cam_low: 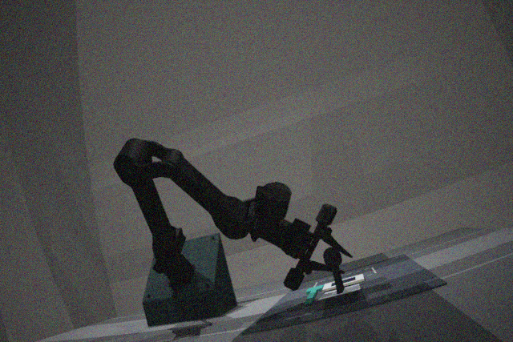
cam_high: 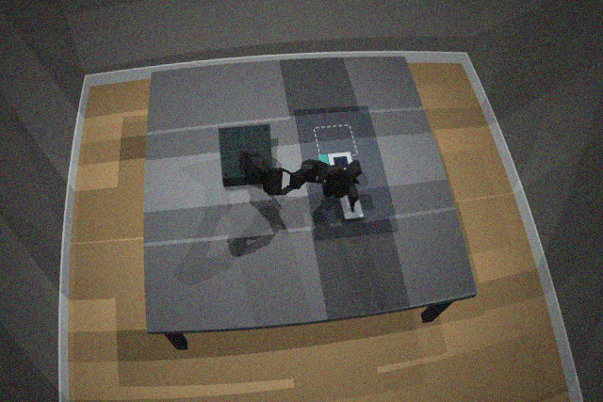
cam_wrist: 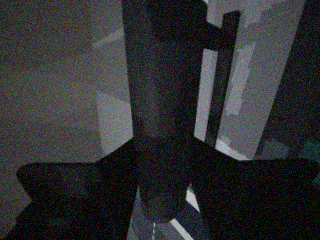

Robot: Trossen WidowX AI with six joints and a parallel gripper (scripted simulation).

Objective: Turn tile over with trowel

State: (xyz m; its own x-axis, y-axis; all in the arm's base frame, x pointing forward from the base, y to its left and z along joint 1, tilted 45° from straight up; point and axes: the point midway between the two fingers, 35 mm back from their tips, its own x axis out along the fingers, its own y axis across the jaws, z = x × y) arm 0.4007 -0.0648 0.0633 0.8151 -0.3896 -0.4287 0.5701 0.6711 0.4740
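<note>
Right now my gripper tip is 40 mm past the tile, 140 mm to the right of it and 50 mm above it. From my gripper tip the other things lie so: dark mat (30 mm behind, 120 mm to the left, 80 mm below); then teal T-shaped trowel (110 mm behind, 100 mm to the left, 50 mm below).
</note>
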